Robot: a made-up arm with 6 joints. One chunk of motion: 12 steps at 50 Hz.
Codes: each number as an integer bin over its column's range. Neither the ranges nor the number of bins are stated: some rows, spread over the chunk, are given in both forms.
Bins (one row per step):
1: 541 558 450 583 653 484
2: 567 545 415 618 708 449
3: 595 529 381 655 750 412
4: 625 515 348 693 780 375
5: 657 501 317 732 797 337
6: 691 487 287 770 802 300
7: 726 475 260 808 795 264
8: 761 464 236 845 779 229
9: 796 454 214 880 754 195
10: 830 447 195 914 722 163
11: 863 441 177 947 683 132
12: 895 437 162 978 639 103
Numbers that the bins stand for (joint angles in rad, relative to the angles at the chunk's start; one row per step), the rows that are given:
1: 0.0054 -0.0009 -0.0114 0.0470 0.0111 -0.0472
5: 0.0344 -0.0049 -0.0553 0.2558 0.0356 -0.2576
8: 0.0604 -0.0075 -0.0820 0.4142 0.0326 -0.4122
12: 0.0940 -0.0094 -0.1065 0.6006 0.0087 -0.5926
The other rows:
2: 0.0119 -0.0018 -0.0229 0.0961 0.0205 -0.0973
3: 0.0189 -0.0029 -0.0341 0.1479 0.0276 -0.1503
4: 0.0264 -0.0039 -0.0450 0.2012 0.0327 -0.2032
6: 0.0429 -0.0059 -0.0652 0.3091 0.0365 -0.3106
7: 0.0517 -0.0067 -0.0741 0.3623 0.0353 -0.3621
9: 0.0692 -0.0082 -0.0893 0.4632 0.0283 -0.4609
10: 0.0777 -0.0087 -0.0956 0.5109 0.0229 -0.5067
11: 0.0860 -0.0091 -0.1015 0.5571 0.0162 -0.5511

